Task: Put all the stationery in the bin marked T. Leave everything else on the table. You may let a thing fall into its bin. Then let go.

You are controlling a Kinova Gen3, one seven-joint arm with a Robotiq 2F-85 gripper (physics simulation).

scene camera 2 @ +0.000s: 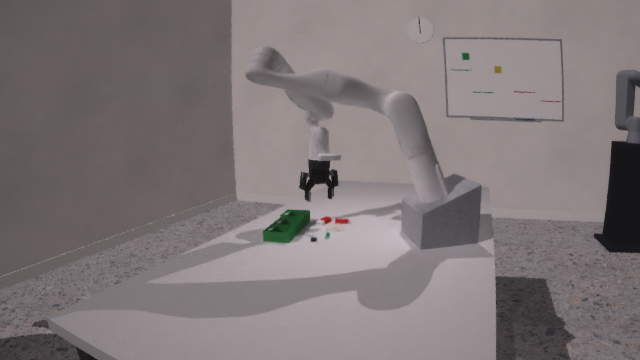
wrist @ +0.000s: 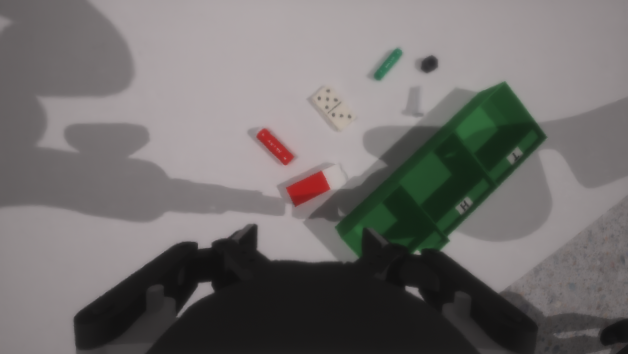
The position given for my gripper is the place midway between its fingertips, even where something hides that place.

In view: my gripper (scene camera 2: 319, 200), a green divided tray (scene camera 2: 291, 222) and an eraser (wrist: 302, 191).
The green divided tray is seen too in the wrist view (wrist: 459, 167). My gripper shows as well in the wrist view (wrist: 310, 237).
